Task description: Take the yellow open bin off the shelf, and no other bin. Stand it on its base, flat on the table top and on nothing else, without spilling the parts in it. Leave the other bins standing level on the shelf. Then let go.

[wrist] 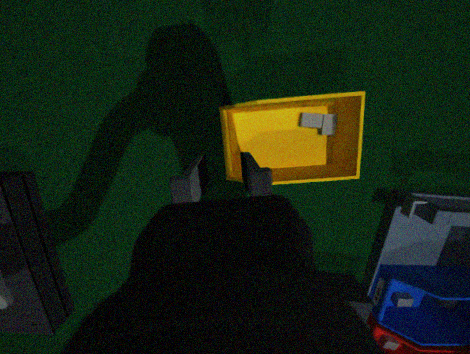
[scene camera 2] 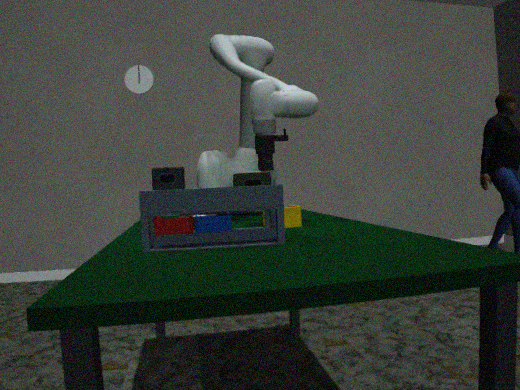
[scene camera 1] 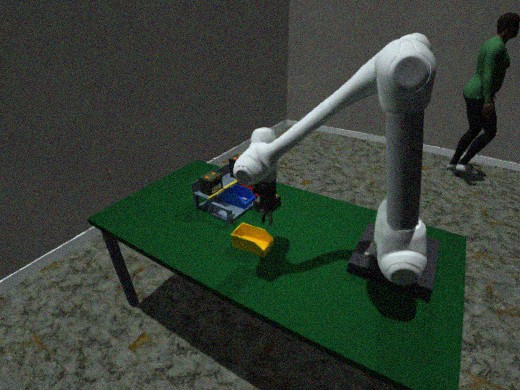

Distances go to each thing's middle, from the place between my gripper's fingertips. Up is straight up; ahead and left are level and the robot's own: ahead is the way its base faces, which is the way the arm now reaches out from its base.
Now: hand 60 mm short of the yellow open bin (scene camera 1: 246, 237), 20 mm to the right of it and 120 mm above it.
